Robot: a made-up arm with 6 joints.
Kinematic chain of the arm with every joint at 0, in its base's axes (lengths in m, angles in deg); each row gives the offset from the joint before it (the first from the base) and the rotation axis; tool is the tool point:
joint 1: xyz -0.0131 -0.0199 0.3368 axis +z
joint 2: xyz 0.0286 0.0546 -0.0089 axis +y
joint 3: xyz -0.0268 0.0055 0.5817 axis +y
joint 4: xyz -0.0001 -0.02 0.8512 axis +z
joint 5: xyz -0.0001 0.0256 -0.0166 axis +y
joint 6: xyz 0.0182 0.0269 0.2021 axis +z
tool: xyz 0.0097 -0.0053 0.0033
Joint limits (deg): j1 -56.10..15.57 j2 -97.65..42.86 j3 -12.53..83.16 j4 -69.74..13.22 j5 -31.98..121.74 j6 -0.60..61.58
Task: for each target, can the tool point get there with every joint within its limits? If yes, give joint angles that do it. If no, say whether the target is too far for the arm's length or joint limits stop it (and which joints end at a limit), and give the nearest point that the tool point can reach.
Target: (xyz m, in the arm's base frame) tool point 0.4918 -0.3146 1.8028
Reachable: yes | joints -37.54 12.28 6.92 -9.38 29.10 41.90
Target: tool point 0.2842 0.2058 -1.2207
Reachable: no: joint limits stop it (at a limit: joint 1, joint 2, joint 3, joint 6) | nearest point 0.9222 0.2953 0.0887 | short by 1.459 m
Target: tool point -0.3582 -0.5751 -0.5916
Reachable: no: joint limits stop it (at a limit: joint 1, joint 2, joint 3, joint 4, joint 5, joint 6) | nearest point -1.1809 -0.4425 0.0748 | short by 1.067 m
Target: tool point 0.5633 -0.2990 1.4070
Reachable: yes | joints -30.45 -9.07 50.24 -12.63 74.58 56.87
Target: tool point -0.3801 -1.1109 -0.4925
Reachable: no: joint limits stop it (at a limit: joint 1, joint 2, joint 3, joint 6) | nearest point 0.4545 -0.9301 0.1521 | short by 1.070 m
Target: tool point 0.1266 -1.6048 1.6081
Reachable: no: too far | nearest point 0.5197 -1.0159 1.3803 | short by 0.744 m
